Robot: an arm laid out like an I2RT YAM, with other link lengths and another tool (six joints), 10 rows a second.
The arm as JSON. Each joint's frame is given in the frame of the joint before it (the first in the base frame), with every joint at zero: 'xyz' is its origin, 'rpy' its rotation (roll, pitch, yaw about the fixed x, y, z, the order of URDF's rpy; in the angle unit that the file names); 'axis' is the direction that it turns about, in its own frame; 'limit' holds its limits. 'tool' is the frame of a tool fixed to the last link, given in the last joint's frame.
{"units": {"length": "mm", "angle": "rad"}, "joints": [
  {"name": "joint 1", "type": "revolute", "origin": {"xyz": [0.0, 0.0, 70.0], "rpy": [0.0, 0.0, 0.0]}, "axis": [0.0, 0.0, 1.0], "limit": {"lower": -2.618, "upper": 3.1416}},
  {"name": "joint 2", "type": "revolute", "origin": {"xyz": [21.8, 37.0, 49.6], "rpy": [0.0, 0.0, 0.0]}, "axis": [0.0, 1.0, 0.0], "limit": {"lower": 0.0, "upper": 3.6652}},
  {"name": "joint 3", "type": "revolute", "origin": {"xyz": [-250.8, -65.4, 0.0], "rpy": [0.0, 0.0, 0.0]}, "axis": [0.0, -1.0, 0.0], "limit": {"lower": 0.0, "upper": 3.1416}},
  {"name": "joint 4", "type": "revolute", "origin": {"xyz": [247.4, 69.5, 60.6], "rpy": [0.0, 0.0, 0.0]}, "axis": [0.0, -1.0, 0.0], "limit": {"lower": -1.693, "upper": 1.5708}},
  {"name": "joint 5", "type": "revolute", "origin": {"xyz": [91.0, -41.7, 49.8], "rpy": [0.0, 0.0, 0.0]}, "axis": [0.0, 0.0, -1.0], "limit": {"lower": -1.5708, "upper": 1.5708}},
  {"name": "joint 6", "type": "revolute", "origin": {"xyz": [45.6, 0.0, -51.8], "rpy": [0.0, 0.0, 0.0]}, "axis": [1.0, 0.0, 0.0], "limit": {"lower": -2.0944, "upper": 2.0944}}
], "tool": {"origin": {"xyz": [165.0, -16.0, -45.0], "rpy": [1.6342, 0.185, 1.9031]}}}
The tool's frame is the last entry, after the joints.
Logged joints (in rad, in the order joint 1, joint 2, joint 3, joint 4, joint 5, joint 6), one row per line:
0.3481, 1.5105, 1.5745, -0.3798, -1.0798, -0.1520
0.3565, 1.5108, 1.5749, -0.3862, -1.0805, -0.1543
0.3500, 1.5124, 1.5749, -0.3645, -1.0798, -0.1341
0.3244, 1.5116, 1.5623, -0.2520, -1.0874, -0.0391
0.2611, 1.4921, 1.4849, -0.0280, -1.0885, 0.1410
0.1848, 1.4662, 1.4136, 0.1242, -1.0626, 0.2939
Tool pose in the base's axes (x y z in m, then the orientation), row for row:
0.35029, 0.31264, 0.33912, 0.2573, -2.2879, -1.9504
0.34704, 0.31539, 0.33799, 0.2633, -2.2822, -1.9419
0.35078, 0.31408, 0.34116, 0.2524, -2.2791, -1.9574
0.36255, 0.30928, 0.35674, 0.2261, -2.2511, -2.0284
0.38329, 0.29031, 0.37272, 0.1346, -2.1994, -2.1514
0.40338, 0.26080, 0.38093, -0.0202, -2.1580, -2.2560
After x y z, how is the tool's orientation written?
As a rotation vector, in radians.
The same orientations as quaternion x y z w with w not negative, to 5 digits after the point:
0.08511, -0.75677, -0.64514, 0.06205
0.08734, -0.75699, -0.64412, 0.06669
0.08355, -0.75444, -0.64795, 0.06332
0.07431, -0.73986, -0.66666, 0.05148
0.04369, -0.71384, -0.69826, 0.03099
-0.00647, -0.69119, -0.72258, 0.00979

